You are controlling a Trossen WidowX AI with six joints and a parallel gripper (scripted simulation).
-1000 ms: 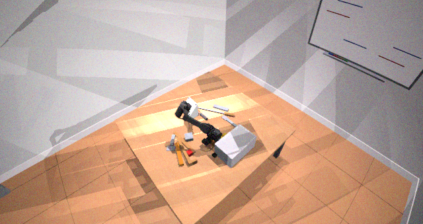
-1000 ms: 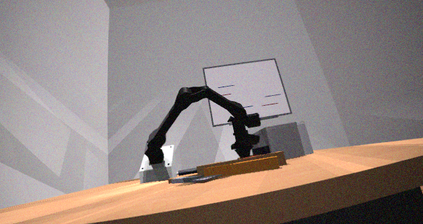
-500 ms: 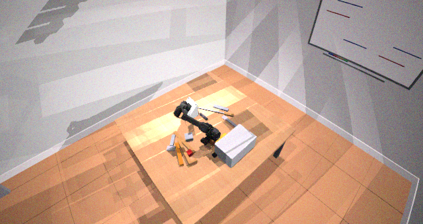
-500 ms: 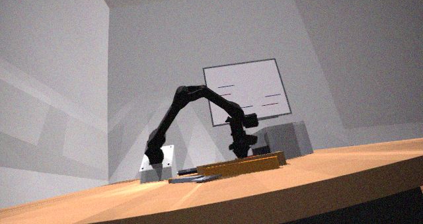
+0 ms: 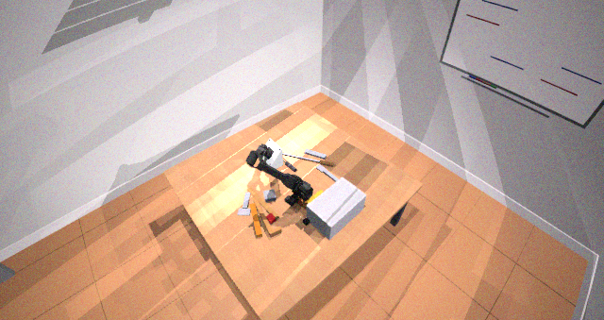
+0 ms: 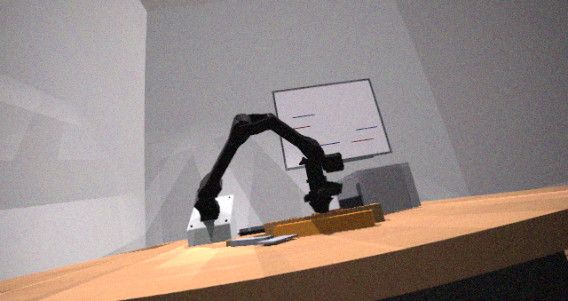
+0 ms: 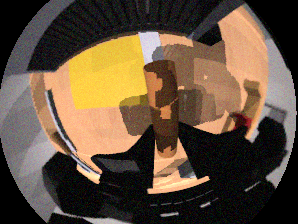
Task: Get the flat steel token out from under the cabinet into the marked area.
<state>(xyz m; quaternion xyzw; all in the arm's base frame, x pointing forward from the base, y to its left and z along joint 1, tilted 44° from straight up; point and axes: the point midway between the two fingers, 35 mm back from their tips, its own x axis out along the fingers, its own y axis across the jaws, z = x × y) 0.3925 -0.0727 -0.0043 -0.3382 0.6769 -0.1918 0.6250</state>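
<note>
The grey block lies 140 mm behind my gripper tip, 120 mm to the right of it and 10 mm above it. Round my gripper tip: orange bar 40 mm behind, 280 mm to the right, 10 mm above; thin wooden stick 130 mm behind, 180 mm to the right; red block 10 mm ahead, 210 mm to the right, 10 mm above.
</note>
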